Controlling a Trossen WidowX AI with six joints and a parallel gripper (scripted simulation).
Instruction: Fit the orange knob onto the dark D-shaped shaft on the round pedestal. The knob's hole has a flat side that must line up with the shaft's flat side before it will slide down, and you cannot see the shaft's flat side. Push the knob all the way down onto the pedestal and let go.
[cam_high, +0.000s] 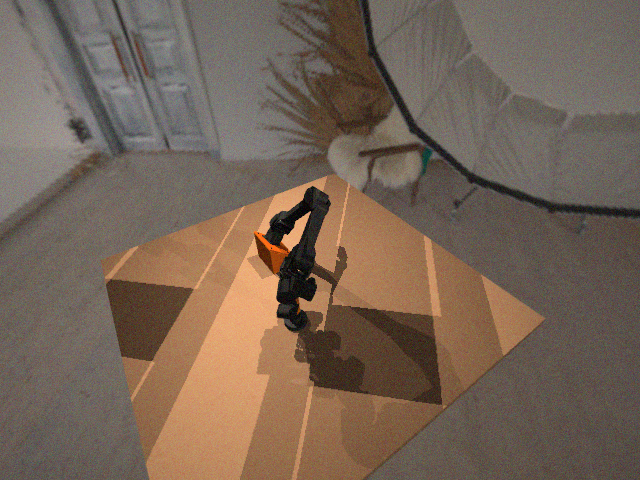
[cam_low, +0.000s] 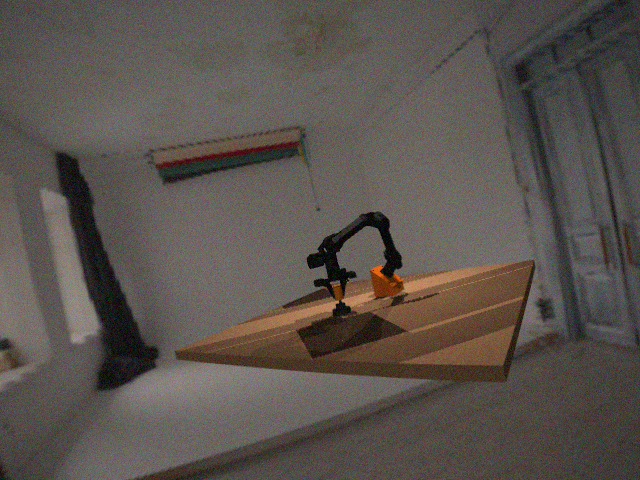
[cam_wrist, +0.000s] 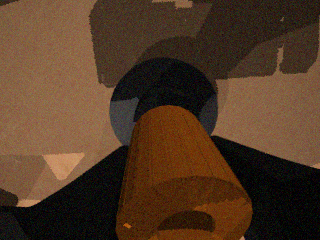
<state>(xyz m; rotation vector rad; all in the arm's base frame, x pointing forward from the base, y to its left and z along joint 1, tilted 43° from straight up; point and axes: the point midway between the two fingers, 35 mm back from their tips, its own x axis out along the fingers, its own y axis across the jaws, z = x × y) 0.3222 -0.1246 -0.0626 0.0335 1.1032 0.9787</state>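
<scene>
Right now the orange knob is 20 mm above my gripper tip. From my gripper tip the other things lie so: pedestal: 40 mm below.
</scene>
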